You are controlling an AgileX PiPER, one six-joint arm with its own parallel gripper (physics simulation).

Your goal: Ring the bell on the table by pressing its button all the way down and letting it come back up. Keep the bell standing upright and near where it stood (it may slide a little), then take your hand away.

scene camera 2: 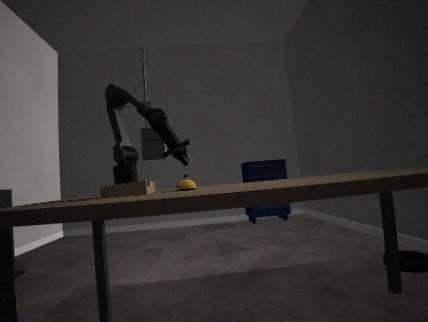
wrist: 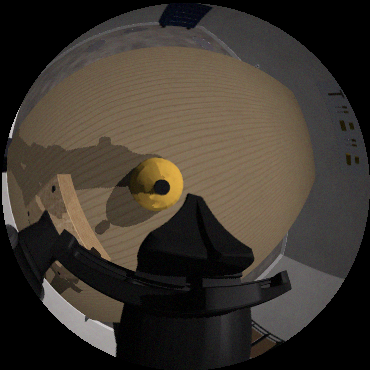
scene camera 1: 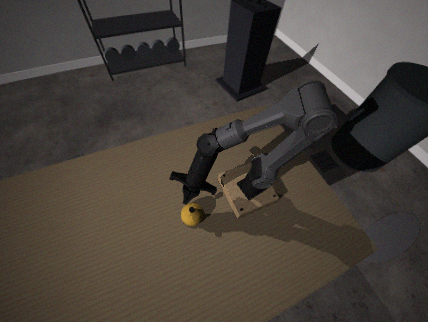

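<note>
A yellow dome bell (scene camera 1: 192, 216) (scene camera 2: 186, 185) (wrist: 156, 175) stands upright on the wooden table (scene camera 1: 100, 215) (scene camera 2: 300, 186) (wrist: 225, 125). Its black button (scene camera 1: 191, 209) (scene camera 2: 185, 176) (wrist: 161, 187) is up on top of the dome. My gripper (scene camera 1: 186, 201) (scene camera 2: 186, 163) (wrist: 191, 203) is shut with its fingertips together and holds nothing. It points down at a slant, above the bell and apart from it. In the wrist view the fingertips show just to the right of the button and a little below it.
A wooden base block (scene camera 1: 240, 202) (scene camera 2: 127, 189) (wrist: 75, 205) under the arm stands beside the bell. A dark bin (scene camera 1: 387, 120), a dark pedestal (scene camera 1: 247, 50) and a shelf rack (scene camera 1: 137, 22) stand off the table. A blue cabinet (scene camera 2: 264, 170) stands behind the table.
</note>
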